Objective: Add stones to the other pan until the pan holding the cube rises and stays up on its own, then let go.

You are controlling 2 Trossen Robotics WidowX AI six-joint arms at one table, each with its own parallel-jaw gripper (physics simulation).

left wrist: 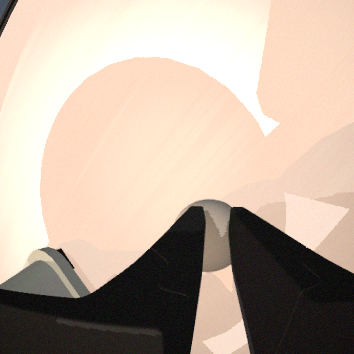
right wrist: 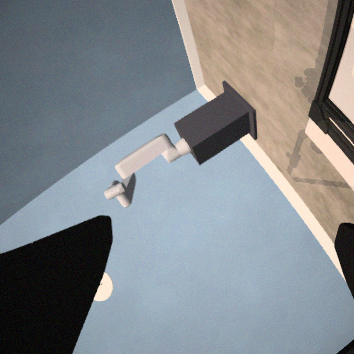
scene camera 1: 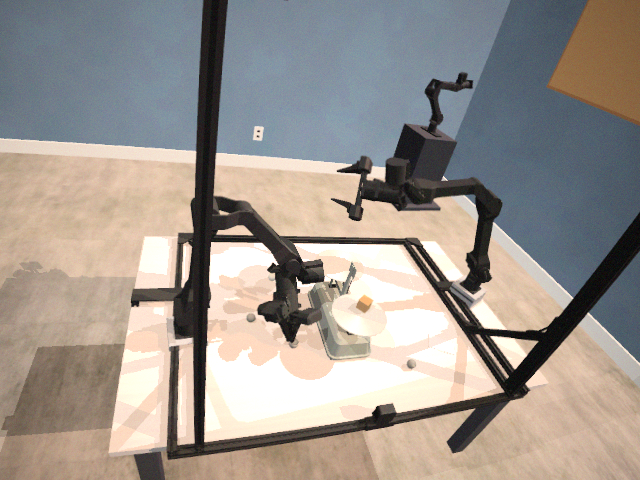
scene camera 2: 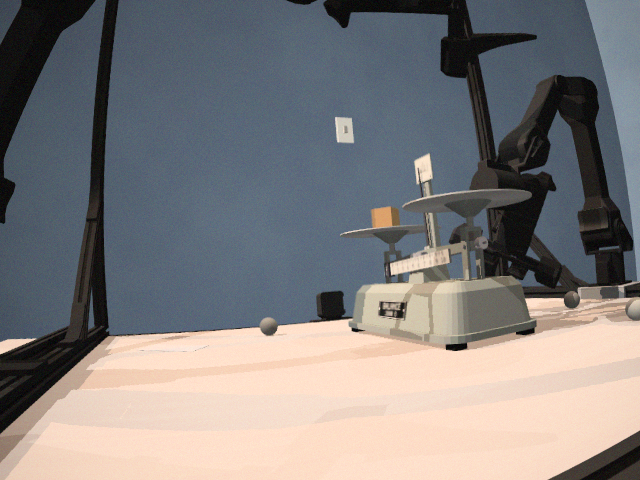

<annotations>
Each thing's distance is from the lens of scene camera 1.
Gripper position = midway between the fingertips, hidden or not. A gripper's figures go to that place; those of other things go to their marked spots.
my left gripper [scene camera 1: 290, 341]: 104 cm
my right gripper [scene camera 1: 333, 185]: 112 cm
balance scale [scene camera 1: 345, 331]: 105 cm
</annotations>
